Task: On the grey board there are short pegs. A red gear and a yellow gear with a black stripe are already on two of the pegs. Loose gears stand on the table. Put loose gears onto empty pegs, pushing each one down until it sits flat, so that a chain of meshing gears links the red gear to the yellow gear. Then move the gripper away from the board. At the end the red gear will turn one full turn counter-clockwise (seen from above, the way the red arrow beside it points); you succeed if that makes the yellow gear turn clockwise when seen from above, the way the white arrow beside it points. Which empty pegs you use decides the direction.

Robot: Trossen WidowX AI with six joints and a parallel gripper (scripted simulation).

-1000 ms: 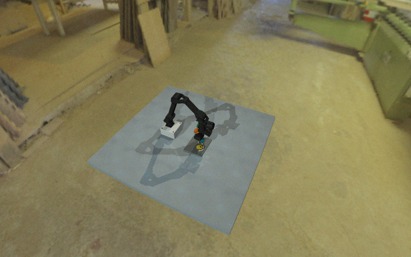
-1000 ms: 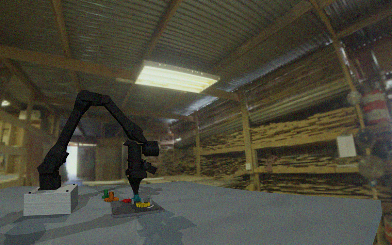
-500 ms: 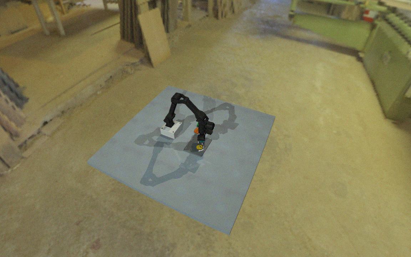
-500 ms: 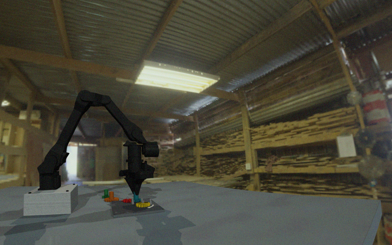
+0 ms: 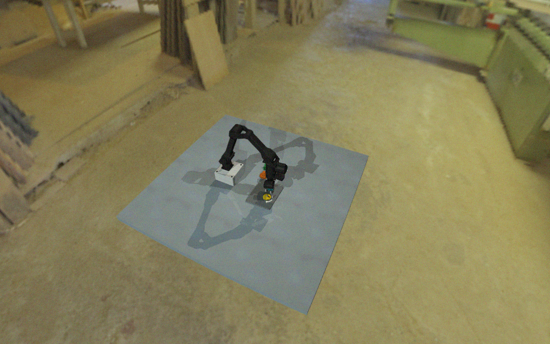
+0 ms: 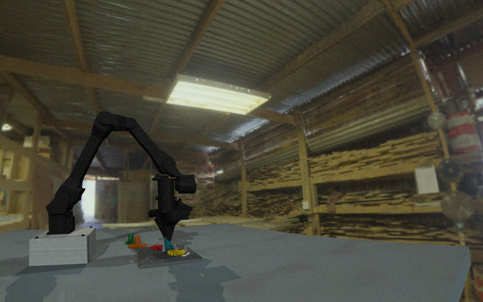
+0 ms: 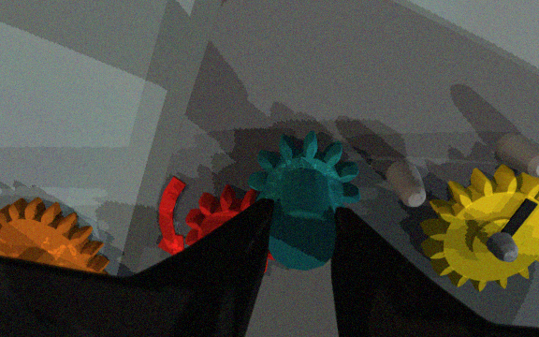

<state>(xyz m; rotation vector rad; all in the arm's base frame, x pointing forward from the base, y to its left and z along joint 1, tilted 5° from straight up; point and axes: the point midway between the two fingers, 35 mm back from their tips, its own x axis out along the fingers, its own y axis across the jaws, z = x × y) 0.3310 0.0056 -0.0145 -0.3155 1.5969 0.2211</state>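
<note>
The teal gear lies 1 cm below my gripper tip. Round my gripper tip: red gear (4 cm behind, 2 cm to the left, 2 cm below); yellow gear (1 cm ahead, 8 cm to the right, 2 cm below); grey board (2 cm behind, 5 cm to the right, 3 cm below).
</note>
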